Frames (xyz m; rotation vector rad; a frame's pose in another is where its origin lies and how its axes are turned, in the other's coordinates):
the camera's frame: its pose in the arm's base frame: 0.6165 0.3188 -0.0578 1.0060 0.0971 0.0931
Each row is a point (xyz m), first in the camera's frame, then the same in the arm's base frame.
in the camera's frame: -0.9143 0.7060 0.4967
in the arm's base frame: -0.2519 0.1660 0.8387
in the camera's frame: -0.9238 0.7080 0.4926
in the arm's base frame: -0.2619 0.1694 0.8385
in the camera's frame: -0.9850 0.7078 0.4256
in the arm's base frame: -0.3309 0.2179 0.8051
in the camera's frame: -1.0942 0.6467 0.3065
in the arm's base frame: -0.4520 0.2718 0.6943
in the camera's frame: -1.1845 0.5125 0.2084
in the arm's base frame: -0.5493 0.2715 0.5320
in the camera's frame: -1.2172 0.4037 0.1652
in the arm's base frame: -0.5835 0.2458 0.4182
